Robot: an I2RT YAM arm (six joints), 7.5 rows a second.
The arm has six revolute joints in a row. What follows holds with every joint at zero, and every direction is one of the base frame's. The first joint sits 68 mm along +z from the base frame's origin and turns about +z. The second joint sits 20 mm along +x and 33.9 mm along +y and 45.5 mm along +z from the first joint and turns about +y. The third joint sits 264 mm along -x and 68.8 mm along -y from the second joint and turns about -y. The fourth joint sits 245 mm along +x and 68.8 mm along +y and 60 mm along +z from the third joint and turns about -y. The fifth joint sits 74 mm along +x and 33.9 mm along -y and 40.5 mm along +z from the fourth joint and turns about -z. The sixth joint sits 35.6 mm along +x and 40.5 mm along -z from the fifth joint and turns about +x. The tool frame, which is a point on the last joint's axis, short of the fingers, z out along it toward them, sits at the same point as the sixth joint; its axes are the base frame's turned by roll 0, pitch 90 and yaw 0 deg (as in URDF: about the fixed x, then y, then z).
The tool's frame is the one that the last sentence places.
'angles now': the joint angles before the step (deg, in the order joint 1, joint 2, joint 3, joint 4, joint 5, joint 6). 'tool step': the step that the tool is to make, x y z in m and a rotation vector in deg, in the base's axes. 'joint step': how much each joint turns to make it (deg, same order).
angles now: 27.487, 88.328, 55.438, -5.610, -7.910, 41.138
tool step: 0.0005, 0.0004, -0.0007, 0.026, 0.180, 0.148
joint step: 0.002, 0.216, 0.093, -0.025, -0.180, -0.008
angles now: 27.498, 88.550, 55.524, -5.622, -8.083, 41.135
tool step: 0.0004, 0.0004, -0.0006, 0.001, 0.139, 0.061
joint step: 0.021, 0.183, 0.076, -0.012, -0.072, 0.026
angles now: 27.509, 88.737, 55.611, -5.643, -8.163, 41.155
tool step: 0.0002, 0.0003, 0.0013, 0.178, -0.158, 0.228
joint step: 0.006, -0.057, 0.179, -0.023, -0.226, -0.073
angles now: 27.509, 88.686, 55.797, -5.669, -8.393, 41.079
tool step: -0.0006, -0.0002, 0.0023, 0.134, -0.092, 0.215
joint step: -0.006, -0.324, 0.187, -0.379, -0.221, -0.079
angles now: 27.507, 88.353, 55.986, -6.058, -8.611, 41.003
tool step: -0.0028, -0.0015, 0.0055, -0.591, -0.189, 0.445
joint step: -0.003, -1.055, 0.380, -1.655, 0.030, -0.766
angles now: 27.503, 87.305, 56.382, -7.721, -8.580, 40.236
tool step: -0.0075, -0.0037, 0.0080, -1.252, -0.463, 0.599
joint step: 0.078, -2.310, -0.115, -2.563, 0.424, -1.373
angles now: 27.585, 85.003, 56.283, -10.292, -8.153, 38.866
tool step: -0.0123, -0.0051, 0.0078, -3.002, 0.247, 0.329
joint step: 0.407, -3.056, -0.203, -4.714, 1.691, -1.913
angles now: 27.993, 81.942, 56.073, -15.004, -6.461, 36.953
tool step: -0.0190, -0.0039, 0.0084, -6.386, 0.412, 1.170
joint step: 1.543, -3.694, 0.158, -7.581, 3.938, -3.724
